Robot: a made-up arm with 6 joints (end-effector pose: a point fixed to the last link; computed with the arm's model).
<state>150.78 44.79 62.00 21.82 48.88 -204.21</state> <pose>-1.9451 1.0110 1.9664 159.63 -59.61 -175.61</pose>
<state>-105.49 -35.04 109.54 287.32 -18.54 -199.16</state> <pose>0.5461 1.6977 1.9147 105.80 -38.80 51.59</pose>
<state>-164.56 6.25 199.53 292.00 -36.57 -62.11</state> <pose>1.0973 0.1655 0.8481 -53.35 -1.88 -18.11</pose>
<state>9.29 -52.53 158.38 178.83 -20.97 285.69</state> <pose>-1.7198 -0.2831 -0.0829 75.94 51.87 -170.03</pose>
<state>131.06 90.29 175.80 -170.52 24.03 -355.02</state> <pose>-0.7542 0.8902 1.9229 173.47 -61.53 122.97</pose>
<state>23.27 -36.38 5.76 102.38 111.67 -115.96</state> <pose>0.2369 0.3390 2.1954 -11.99 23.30 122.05</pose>
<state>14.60 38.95 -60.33 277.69 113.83 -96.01</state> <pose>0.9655 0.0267 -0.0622 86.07 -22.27 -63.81</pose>
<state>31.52 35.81 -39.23 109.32 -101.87 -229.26</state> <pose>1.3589 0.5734 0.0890 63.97 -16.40 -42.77</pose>
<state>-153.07 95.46 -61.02 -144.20 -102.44 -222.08</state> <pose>-0.1565 -0.2333 -0.6311 86.37 39.81 -105.03</pose>
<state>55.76 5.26 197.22 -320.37 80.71 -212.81</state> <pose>-0.6494 -0.6856 0.6836 -64.76 50.99 145.80</pose>
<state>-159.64 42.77 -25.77 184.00 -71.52 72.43</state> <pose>-1.7405 -0.6628 0.0306 106.11 -2.93 -155.84</pose>
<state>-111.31 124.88 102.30 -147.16 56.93 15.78</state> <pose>-0.9760 -2.2019 -0.6533 85.68 59.28 -174.12</pose>
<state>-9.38 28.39 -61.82 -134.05 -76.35 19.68</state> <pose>1.1246 -0.0159 -0.0809 160.48 13.80 36.61</pose>
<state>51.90 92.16 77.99 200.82 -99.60 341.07</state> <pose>1.5201 2.0750 0.5169 123.60 -69.13 131.56</pose>
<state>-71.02 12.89 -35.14 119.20 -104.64 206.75</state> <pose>0.3118 -1.5298 0.7117 15.76 -30.24 -148.86</pose>
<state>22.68 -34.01 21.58 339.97 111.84 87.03</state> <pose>-0.0408 -0.0998 2.5135 81.61 -10.71 -138.44</pose>
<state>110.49 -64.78 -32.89 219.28 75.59 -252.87</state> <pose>0.0004 0.4193 1.6247 34.35 30.34 65.22</pose>
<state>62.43 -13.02 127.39 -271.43 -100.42 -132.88</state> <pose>-0.3343 -1.1501 1.9874 -176.41 5.53 -18.61</pose>
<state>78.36 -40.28 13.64 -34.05 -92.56 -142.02</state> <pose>-0.0814 0.2700 2.2602 164.79 31.57 119.40</pose>
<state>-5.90 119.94 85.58 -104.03 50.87 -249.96</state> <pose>2.3859 -0.4281 -0.7583 -41.29 30.76 -67.04</pose>
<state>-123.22 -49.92 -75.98 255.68 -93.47 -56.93</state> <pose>-0.2046 -0.7362 0.7734 172.96 -14.38 -36.42</pose>
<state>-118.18 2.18 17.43 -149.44 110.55 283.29</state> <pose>-0.7625 -1.1812 1.8055 161.43 60.49 136.93</pose>
